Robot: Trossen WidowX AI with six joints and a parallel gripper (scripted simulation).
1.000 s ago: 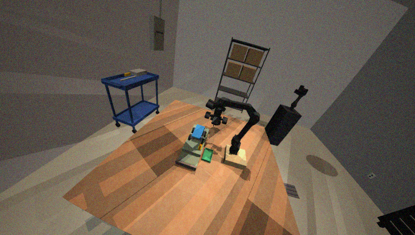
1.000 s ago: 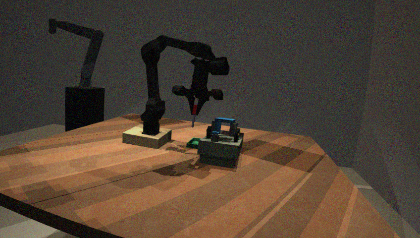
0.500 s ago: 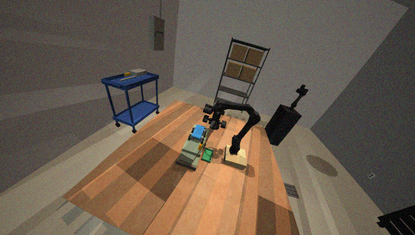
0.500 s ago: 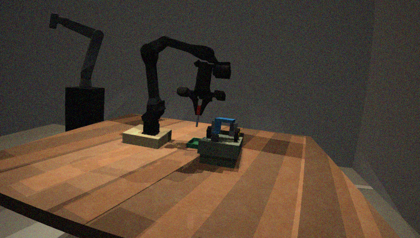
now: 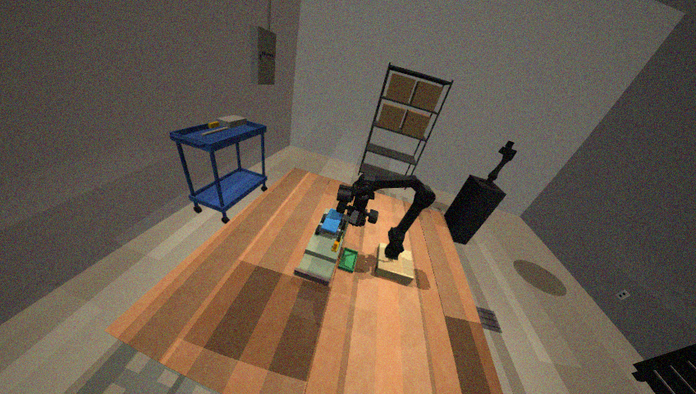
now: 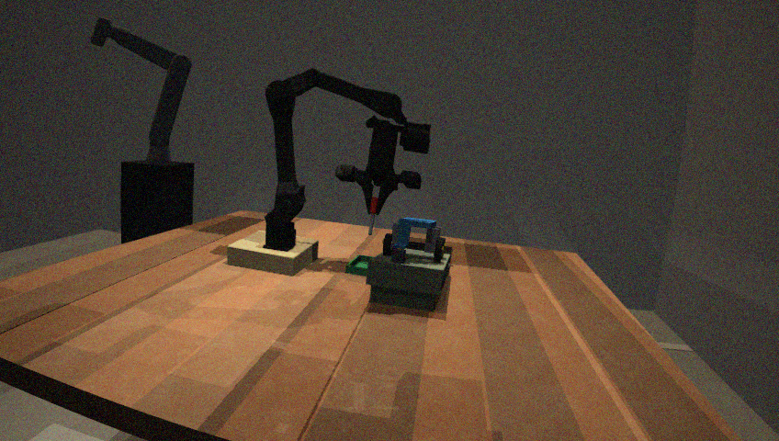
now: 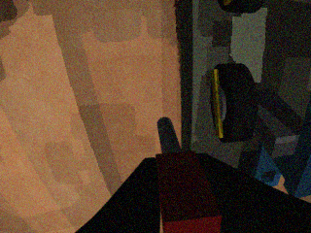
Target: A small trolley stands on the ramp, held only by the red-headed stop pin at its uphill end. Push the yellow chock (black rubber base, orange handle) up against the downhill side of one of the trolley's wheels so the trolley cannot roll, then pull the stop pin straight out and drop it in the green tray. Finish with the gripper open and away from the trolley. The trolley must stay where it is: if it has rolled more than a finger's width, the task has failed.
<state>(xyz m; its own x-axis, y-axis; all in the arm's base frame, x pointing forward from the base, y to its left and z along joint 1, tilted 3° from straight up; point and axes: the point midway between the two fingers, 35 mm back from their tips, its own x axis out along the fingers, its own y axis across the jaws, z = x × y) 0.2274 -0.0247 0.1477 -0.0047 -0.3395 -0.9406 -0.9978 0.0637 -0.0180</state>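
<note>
Now: gripper tip 170 mm above the green tray, 110 mm to the right of it and 20 mm past it. Also, from my gripper tip: red-headed stop pin (right at my gripper tip); then blue trolley (100 mm ahead, 50 mm below, 20 mm to the left); then yellow chock (110 mm to the left, 80 mm below, 50 mm ahead).
</note>
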